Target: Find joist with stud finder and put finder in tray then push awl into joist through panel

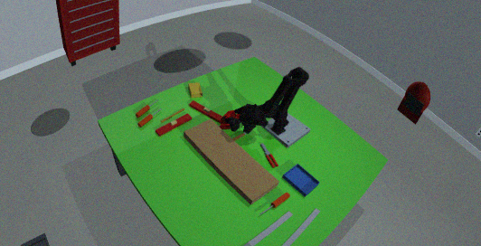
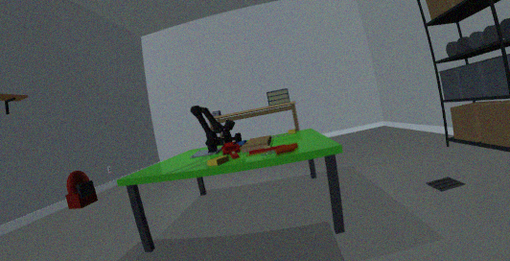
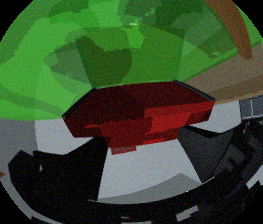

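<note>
Right now the stud finder is 10 mm below my gripper tip and 10 mm ahead of it. From my gripper tip the other things lie so: awl: 110 mm to the left, 50 mm below, 20 mm behind; blue tray: 530 mm to the left, 60 mm behind, 50 mm below.
</note>
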